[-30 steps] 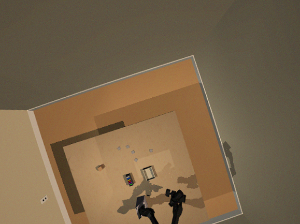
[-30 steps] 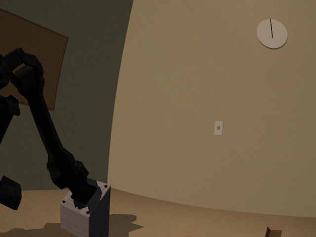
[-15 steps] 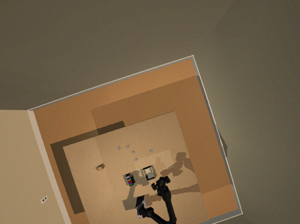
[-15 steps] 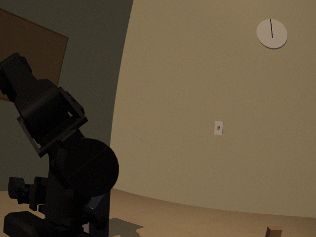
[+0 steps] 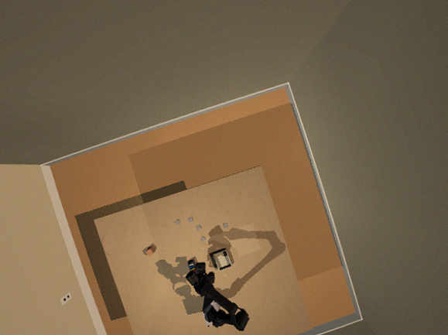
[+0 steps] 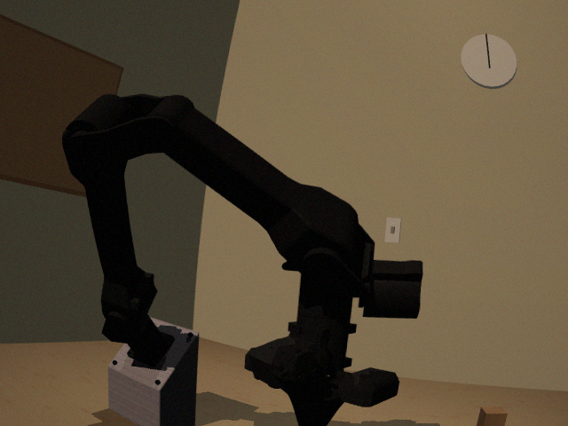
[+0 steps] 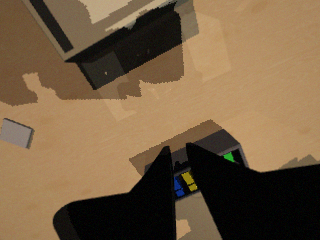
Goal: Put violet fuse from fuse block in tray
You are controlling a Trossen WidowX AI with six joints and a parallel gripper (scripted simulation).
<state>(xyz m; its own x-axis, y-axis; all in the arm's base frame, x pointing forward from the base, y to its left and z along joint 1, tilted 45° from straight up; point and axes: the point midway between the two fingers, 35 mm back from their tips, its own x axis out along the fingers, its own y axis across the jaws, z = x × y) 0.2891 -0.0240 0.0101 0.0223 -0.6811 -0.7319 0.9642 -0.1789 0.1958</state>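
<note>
Right now my gripper tip is 3 cm past the violet fuse, 7 cm to the right of it and 5 cm above it. The rest, counted from my gripper tip: red fuse: 1 cm behind, 7 cm to the left, 5 cm below; tray: 15 cm to the right, 8 cm below; green fuse: 5 cm behind, 7 cm to the left, 5 cm below.
</note>
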